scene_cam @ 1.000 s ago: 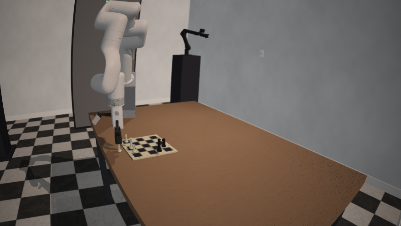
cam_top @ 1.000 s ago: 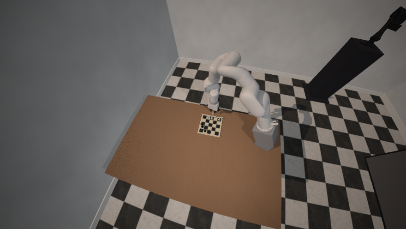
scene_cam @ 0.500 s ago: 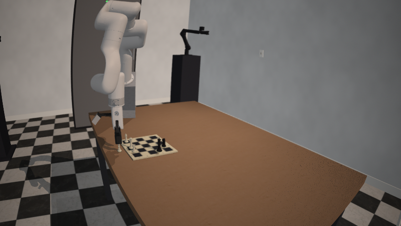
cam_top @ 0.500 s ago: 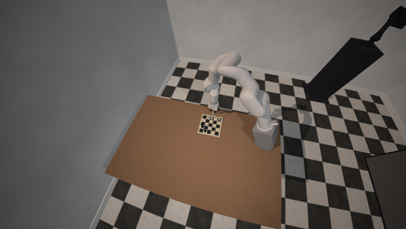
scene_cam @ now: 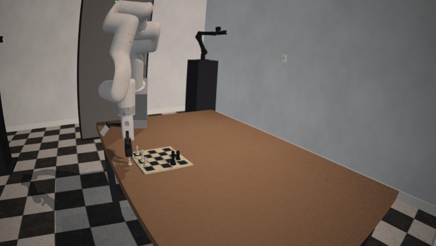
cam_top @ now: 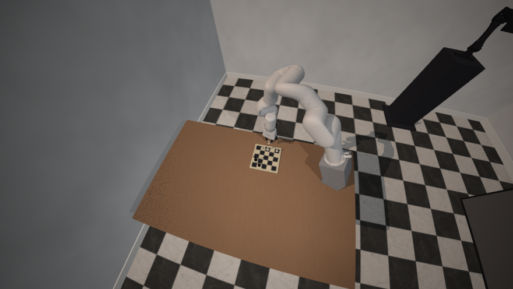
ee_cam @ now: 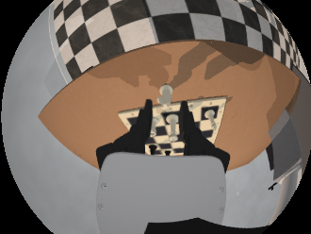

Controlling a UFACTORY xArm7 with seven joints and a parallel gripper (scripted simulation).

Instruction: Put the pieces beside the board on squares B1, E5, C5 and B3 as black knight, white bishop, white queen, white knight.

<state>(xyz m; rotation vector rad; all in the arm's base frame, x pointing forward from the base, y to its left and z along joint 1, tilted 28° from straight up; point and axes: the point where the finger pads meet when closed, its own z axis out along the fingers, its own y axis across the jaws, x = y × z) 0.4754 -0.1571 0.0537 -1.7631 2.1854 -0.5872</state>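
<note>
The chessboard is 140 mm to the left of my hand and 60 mm below it. Round my hand: black knight 30 mm ahead, 220 mm to the left, 40 mm below.
</note>
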